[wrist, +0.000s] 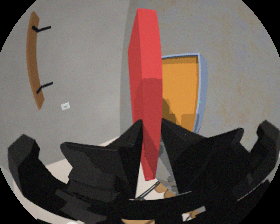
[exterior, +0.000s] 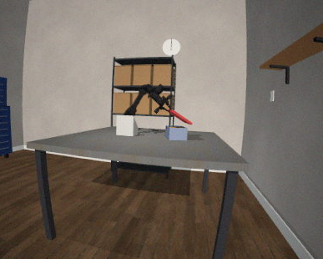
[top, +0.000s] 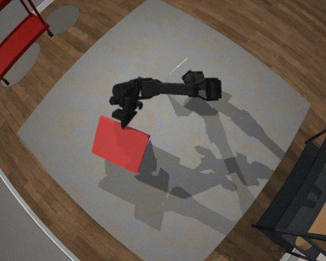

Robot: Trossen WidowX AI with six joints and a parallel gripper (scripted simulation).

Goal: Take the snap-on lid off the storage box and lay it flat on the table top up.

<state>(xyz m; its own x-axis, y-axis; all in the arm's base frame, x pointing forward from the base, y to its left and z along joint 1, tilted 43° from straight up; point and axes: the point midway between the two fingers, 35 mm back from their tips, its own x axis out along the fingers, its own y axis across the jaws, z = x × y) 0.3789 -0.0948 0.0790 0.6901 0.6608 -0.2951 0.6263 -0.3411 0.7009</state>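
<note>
Right now my hand is 9 cm short of the red lid, 6 cm above it and 4 cm to the right of it. Also, from my hand: storage box: 20 cm below, 7 cm ahead, 3 cm to the left.
</note>
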